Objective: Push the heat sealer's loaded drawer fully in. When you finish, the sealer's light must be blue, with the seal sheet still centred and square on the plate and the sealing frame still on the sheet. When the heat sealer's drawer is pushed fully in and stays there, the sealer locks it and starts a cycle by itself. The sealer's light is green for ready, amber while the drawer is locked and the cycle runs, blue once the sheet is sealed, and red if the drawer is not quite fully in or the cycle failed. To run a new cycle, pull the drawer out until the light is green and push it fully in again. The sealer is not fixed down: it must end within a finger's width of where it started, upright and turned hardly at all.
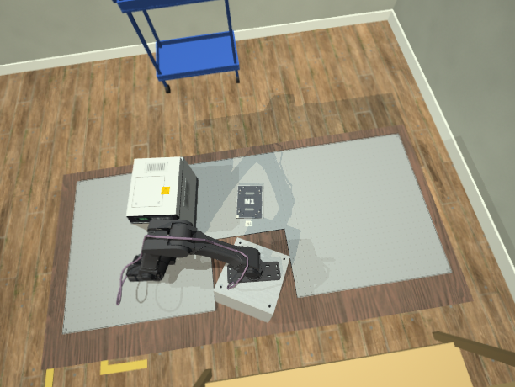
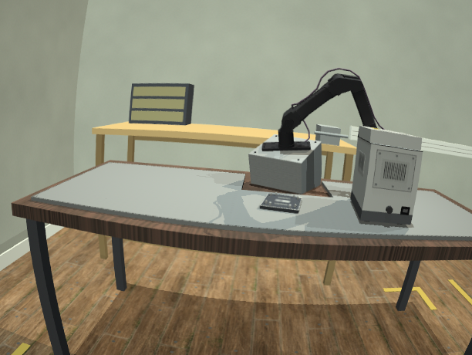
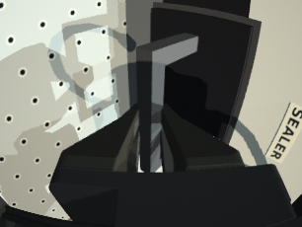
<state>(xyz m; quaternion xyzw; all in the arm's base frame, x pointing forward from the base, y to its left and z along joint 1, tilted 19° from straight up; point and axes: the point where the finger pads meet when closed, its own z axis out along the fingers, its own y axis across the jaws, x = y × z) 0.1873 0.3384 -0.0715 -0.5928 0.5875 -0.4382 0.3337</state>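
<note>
The sealer drawer lies 100 mm ahead of my hand and 10 mm below it. From my hand the other things lie so: dark plate (350 mm to the right, 160 mm ahead, 70 mm below).
</note>
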